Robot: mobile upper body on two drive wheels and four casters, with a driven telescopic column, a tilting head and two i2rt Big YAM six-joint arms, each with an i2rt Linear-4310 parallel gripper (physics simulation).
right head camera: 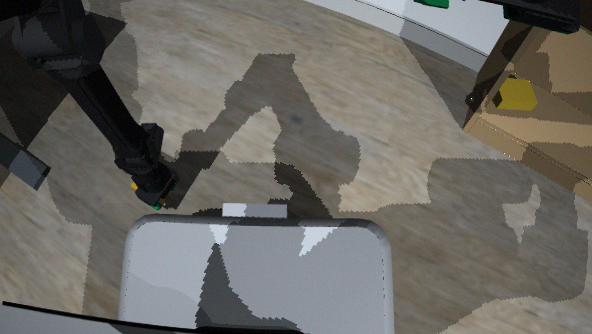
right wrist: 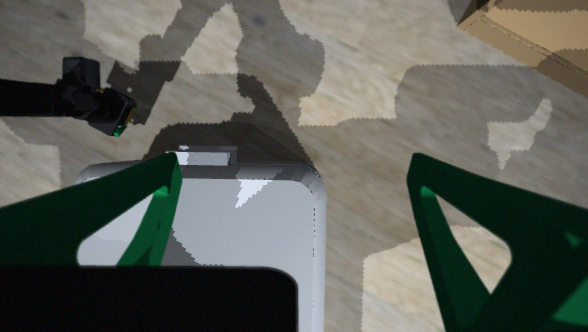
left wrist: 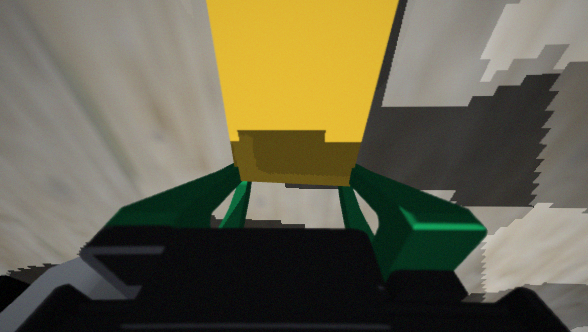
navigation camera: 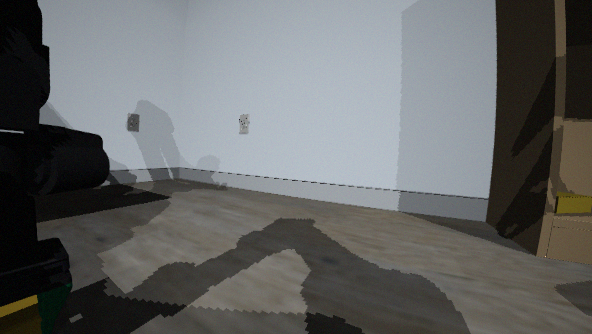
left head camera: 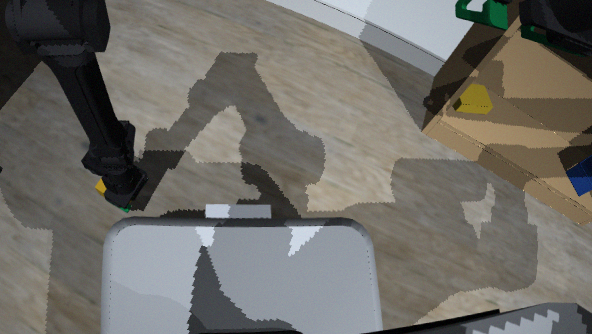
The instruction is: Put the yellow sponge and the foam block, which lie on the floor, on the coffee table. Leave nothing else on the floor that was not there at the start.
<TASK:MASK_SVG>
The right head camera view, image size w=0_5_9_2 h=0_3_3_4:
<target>my left gripper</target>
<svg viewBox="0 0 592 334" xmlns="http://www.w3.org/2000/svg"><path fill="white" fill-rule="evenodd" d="M159 161L159 178L150 184L141 182L148 193L140 188L137 188L135 194L141 201L155 210L162 208L162 204L158 202L159 199L165 199L169 191L174 190L179 180L176 171Z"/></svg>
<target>my right gripper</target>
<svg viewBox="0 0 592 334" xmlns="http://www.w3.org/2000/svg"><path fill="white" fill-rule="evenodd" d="M479 0L502 5L504 18L563 34L575 33L580 29L580 0ZM413 0L426 6L443 9L449 8L449 0Z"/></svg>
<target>yellow block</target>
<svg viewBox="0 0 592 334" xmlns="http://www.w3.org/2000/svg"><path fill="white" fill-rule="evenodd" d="M507 78L493 97L496 108L531 111L538 102L529 80Z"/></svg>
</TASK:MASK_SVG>
